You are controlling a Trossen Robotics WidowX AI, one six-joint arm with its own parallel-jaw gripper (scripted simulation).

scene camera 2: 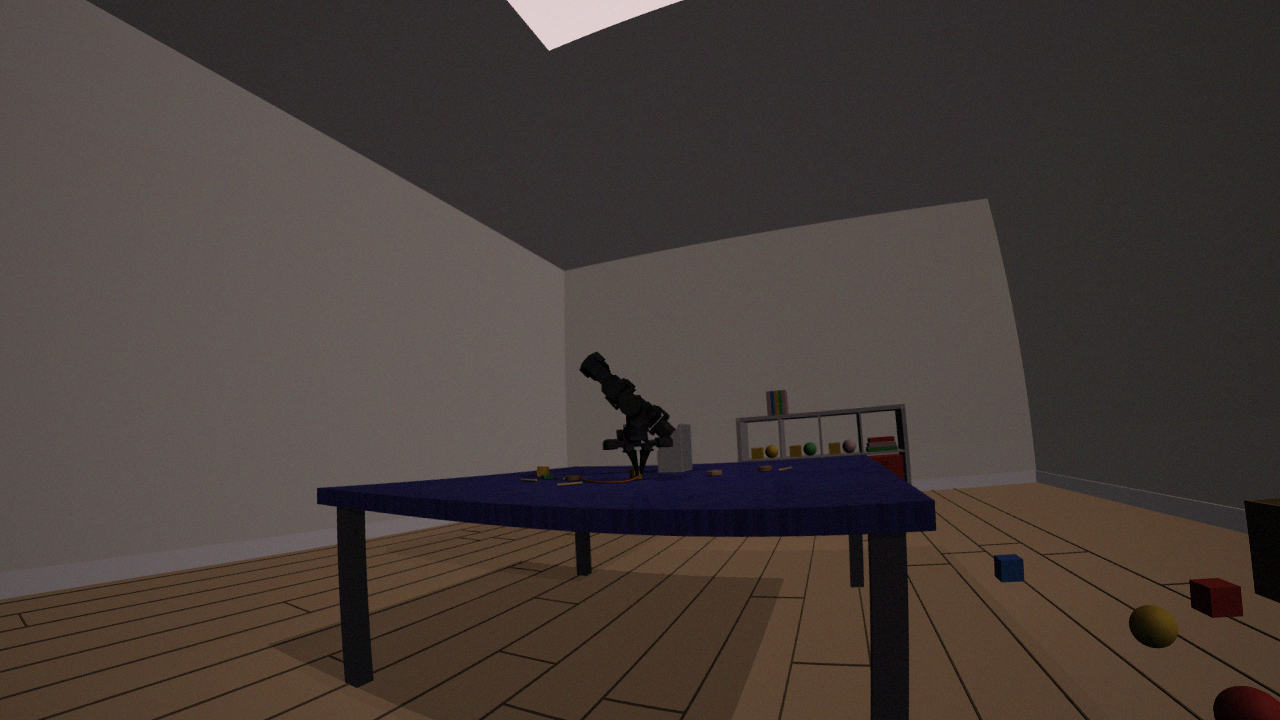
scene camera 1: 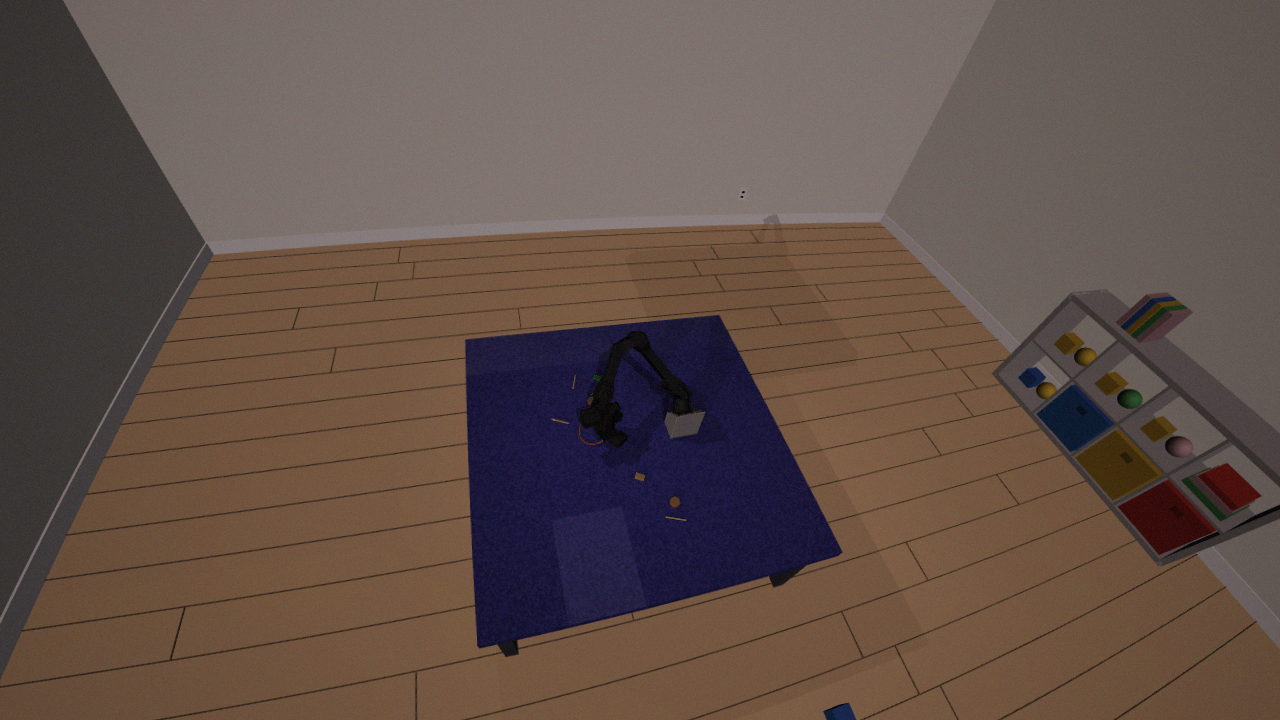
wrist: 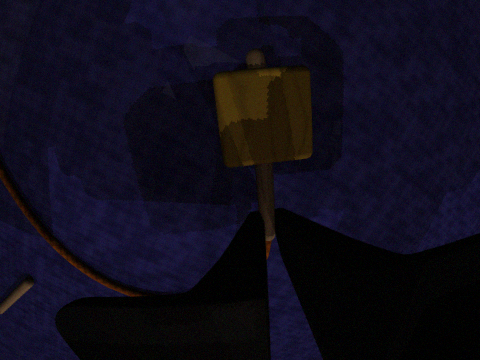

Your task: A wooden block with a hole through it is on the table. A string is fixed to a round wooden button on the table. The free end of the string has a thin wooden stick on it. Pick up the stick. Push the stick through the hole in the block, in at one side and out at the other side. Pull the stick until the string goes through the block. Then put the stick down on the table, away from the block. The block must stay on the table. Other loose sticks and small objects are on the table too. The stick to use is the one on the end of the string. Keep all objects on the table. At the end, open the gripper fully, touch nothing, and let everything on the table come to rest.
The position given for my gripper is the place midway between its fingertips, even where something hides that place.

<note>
I see my gripper (scene camera 2: 639,475) and a thin wooden stick (wrist: 265,181).
My gripper shows as well in the wrist view (wrist: 266,219).
</note>
